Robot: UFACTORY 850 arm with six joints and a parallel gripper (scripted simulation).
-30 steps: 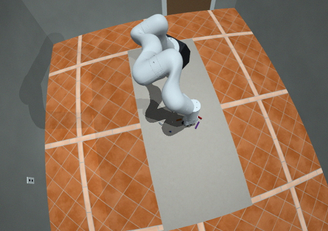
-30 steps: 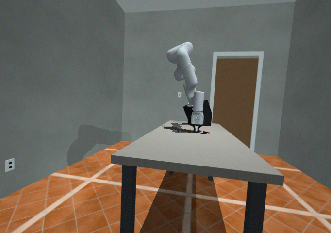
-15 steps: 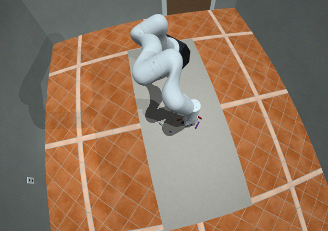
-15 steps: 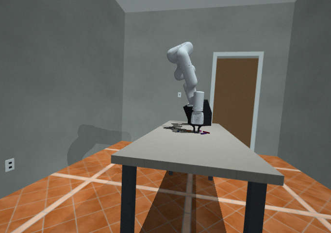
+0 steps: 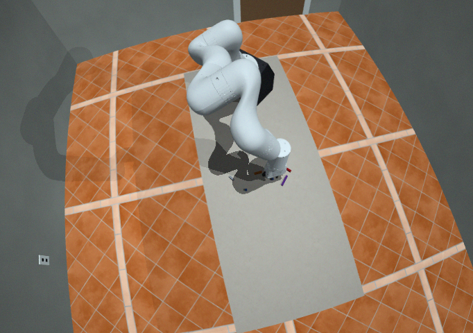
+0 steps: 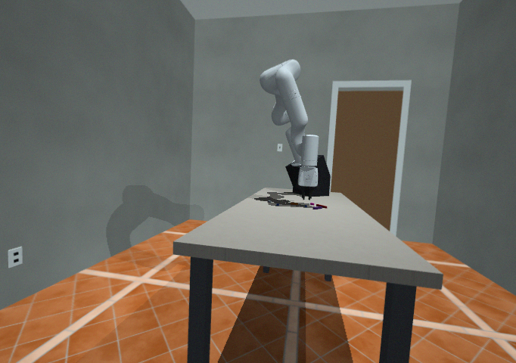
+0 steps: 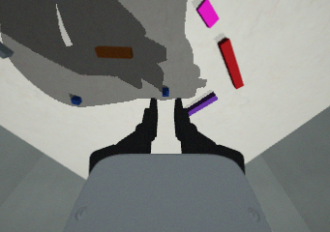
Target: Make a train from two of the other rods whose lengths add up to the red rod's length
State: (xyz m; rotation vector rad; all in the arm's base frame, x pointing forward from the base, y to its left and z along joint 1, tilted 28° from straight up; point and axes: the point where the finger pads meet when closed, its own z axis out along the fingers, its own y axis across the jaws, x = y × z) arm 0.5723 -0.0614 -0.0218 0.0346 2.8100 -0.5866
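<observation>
The purple rod is 3 cm ahead of my hand, 6 cm to the left of it and 6 cm below it. Round my hand: red rod (3 cm behind, 9 cm to the left, 6 cm below); magenta rod (8 cm behind, 5 cm to the left, 6 cm below); orange rod (6 cm behind, 6 cm to the right, 6 cm below).
</observation>
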